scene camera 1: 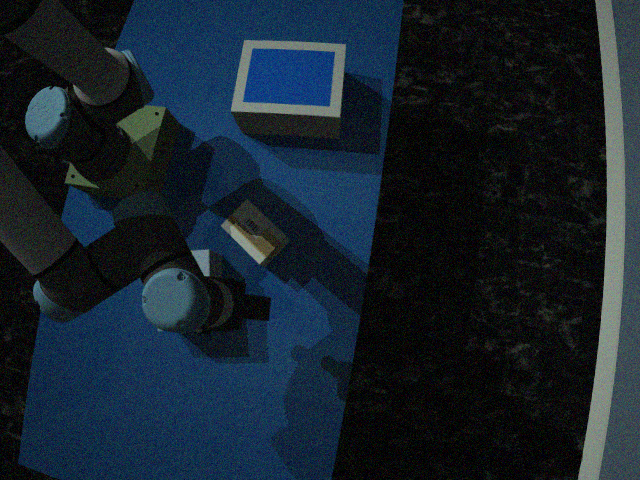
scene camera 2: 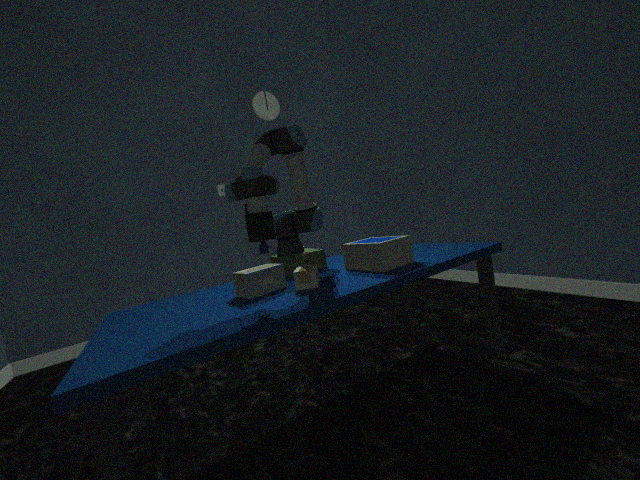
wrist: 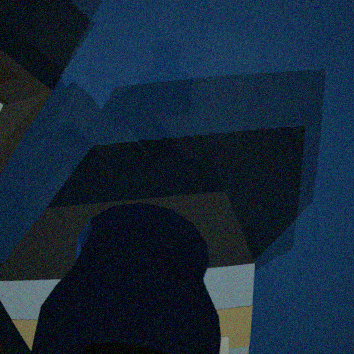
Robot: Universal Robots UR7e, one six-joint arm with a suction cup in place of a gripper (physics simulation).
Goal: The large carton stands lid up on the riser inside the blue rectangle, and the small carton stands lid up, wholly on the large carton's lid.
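Observation:
The large carton lies on the blue table, white lid with a tan label facing up. In scene camera 1 the arm's wrist covers it, and only a white corner shows. My suction cup hangs just above its lid and holds nothing. The small carton sits on the table beside the large one, towards the riser. The riser stands at the far end, with its blue rectangle bare.
A green block under the arm's base stands near the table's back edge, left of the riser. The arm's links span the left half of the table. The table's long edge runs close beside the small carton and the riser.

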